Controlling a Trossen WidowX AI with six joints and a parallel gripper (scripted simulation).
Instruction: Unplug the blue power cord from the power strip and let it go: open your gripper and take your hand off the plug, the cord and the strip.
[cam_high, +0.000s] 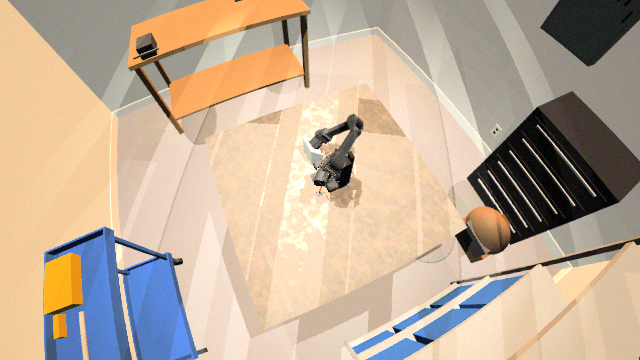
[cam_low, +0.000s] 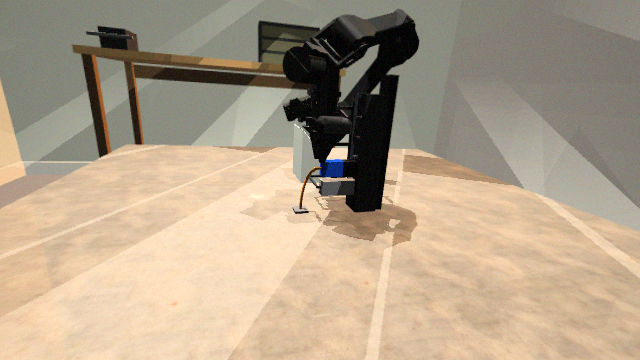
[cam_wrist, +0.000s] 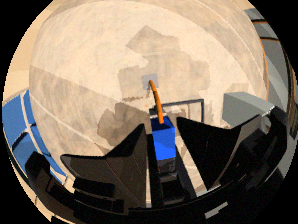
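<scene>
My gripper tip is 50 mm to the right of the blue plug and 10 mm above it.
</scene>
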